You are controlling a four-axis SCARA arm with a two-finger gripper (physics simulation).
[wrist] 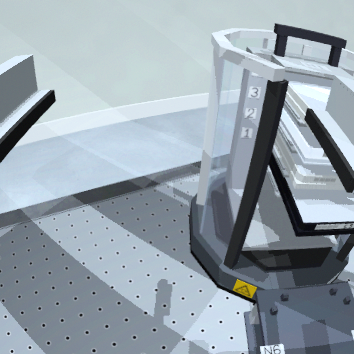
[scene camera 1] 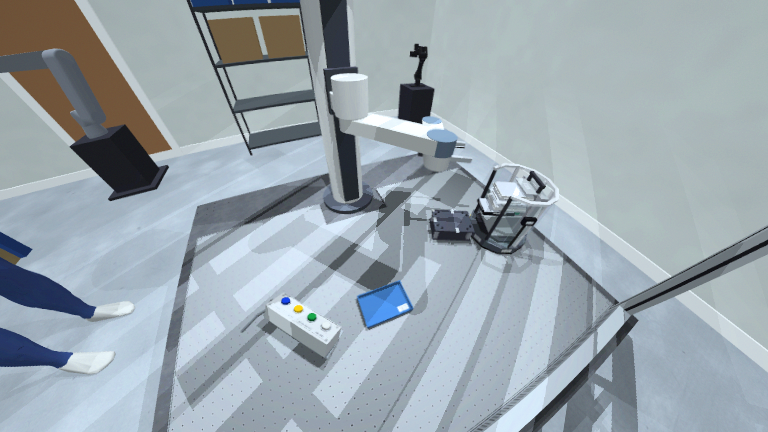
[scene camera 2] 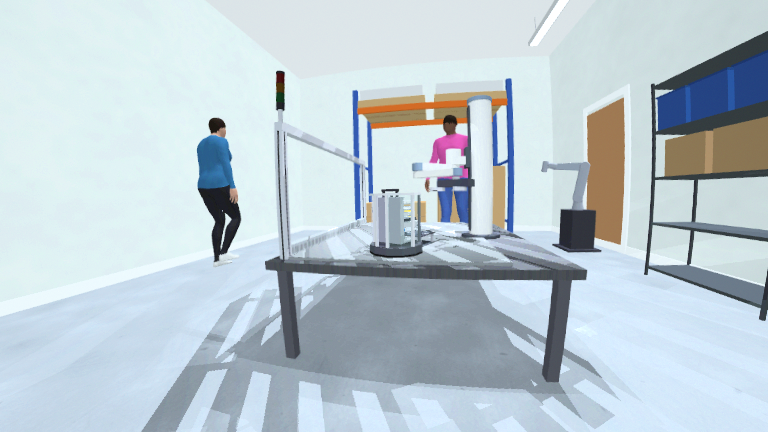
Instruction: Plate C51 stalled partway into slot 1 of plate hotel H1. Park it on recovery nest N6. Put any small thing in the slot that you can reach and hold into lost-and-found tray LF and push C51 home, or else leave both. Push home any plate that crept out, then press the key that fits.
I see my gripper and a round plate rack.
